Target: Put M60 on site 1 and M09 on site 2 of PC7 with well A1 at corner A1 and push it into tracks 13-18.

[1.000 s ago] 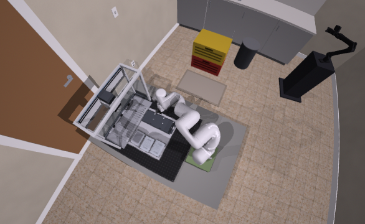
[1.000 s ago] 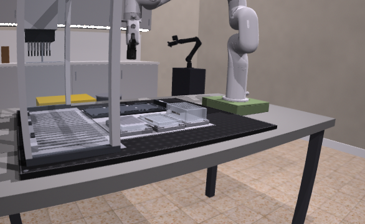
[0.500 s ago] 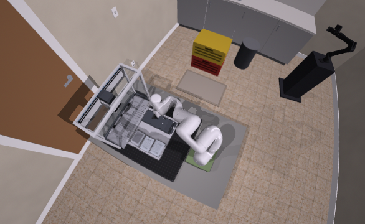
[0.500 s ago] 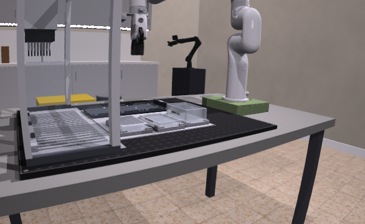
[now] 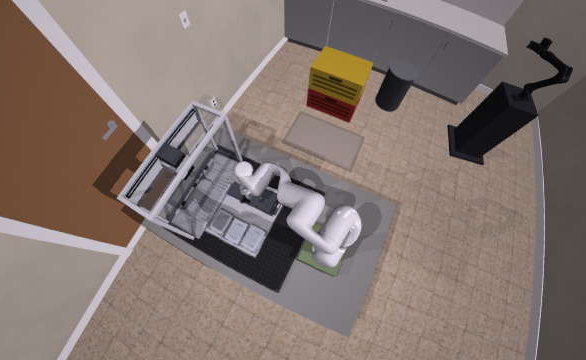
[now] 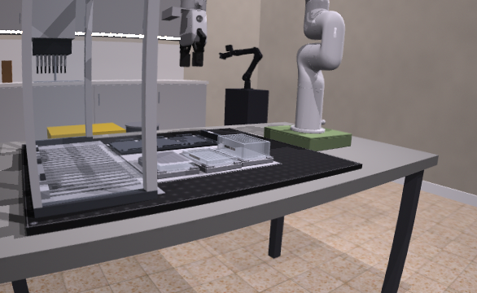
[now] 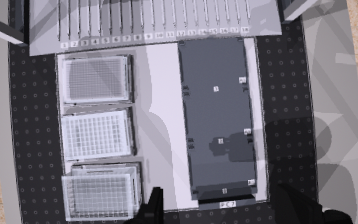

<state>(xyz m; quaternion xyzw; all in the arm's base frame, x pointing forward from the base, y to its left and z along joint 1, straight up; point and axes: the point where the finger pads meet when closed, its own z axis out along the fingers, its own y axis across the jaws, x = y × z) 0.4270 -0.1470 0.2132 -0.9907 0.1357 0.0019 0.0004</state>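
Now: the deep-well block M09 30 mm behind my hand, 190 mm to the left of it and 230 mm below it. Also, from my hand: plate carrier PC7: 40 mm ahead, 60 mm to the right, 230 mm below; plate nest S1: 30 mm behind, 190 mm to the left, 240 mm below; frame post: 320 mm ahead, 290 mm to the left.
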